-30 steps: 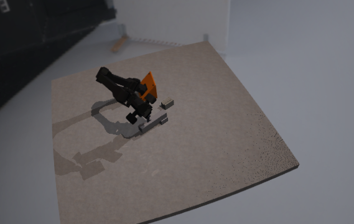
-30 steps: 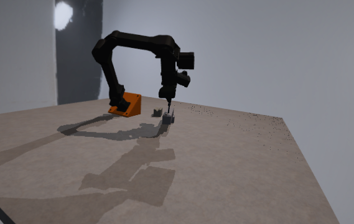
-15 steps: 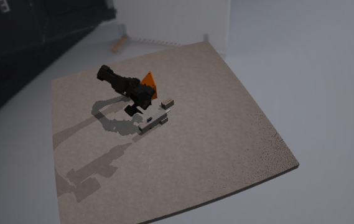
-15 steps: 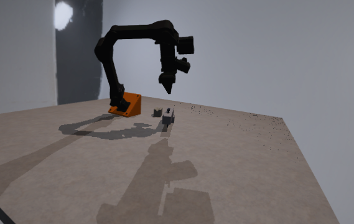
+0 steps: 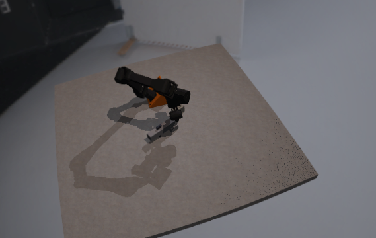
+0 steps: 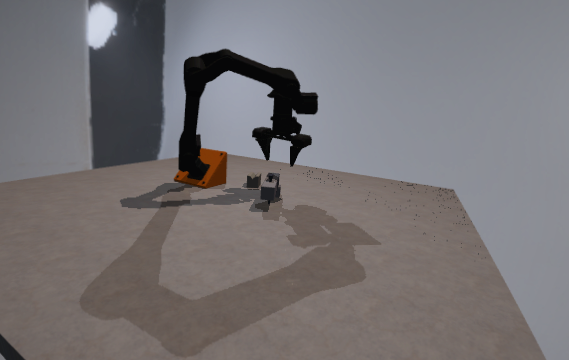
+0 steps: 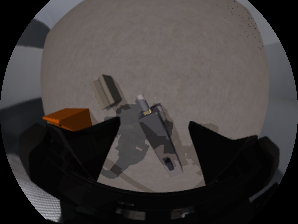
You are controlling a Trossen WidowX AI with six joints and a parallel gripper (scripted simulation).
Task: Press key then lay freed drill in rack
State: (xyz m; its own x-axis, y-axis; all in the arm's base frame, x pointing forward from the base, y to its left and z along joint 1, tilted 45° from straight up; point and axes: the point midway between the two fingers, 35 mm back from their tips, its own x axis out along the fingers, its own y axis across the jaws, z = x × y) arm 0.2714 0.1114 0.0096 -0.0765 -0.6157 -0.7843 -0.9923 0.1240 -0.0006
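Now: gripper tip 50 mm above the drill and 30 mm to the left of it. From my gripper tip the other things lie so: grey rack (120 mm behind, 80 mm below, 40 mm to the left); then dark upright piece (110 mm to the right, 50 mm below, 30 mm ahead); then grey holder block (80 mm to the right, 60 mm below, 20 mm ahead).
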